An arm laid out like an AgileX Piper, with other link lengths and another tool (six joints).
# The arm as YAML. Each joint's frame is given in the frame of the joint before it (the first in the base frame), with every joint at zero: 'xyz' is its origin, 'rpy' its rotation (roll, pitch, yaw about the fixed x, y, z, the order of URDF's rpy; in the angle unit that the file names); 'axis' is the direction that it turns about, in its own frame. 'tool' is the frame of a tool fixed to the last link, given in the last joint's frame.
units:
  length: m
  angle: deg
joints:
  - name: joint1
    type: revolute
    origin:
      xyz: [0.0, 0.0, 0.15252]
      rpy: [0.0, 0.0, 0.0]
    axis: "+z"
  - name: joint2
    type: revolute
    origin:
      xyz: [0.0, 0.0, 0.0]
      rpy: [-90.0, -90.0, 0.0]
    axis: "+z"
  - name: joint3
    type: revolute
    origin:
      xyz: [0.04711, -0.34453, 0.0]
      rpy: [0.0, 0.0, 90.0]
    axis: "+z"
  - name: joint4
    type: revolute
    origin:
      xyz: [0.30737, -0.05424, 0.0]
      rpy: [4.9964, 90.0, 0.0]
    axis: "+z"
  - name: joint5
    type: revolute
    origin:
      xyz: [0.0, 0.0, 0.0]
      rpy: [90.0, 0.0, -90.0]
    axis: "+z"
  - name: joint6
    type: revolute
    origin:
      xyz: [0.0, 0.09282, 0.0]
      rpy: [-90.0, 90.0, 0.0]
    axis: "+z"
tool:
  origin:
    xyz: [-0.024, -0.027, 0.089]
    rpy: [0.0, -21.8, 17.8]
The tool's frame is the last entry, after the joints.
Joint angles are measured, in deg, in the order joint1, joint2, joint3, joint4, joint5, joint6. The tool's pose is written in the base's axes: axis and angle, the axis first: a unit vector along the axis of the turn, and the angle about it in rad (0 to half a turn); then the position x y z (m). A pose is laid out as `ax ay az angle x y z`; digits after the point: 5 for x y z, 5 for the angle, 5 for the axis.
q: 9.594 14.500 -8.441 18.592 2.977 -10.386
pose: -0.69798 0.64622 -0.30858 1.56573 0.16647 0.05138 0.32366
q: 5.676 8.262 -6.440 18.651 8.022 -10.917
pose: -0.68286 0.65436 -0.32483 1.59027 0.15369 0.04375 0.30896
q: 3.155 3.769 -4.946 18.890 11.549 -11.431
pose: -0.67424 0.65857 -0.33419 1.60577 0.14547 0.04029 0.29740
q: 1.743 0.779 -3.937 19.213 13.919 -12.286
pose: -0.67295 0.65731 -0.33925 1.61831 0.14041 0.03946 0.28909
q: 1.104 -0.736 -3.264 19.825 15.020 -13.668
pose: -0.67615 0.65238 -0.34238 1.62905 0.13814 0.03985 0.28366
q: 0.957 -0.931 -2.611 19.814 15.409 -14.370
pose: -0.67932 0.65082 -0.33905 1.64602 0.13870 0.04027 0.27718
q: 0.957 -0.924 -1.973 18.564 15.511 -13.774
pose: -0.68013 0.65100 -0.33708 1.66405 0.13977 0.03972 0.27086
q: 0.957 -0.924 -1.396 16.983 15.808 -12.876
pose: -0.68085 0.65162 -0.33440 1.68430 0.14071 0.03906 0.26439
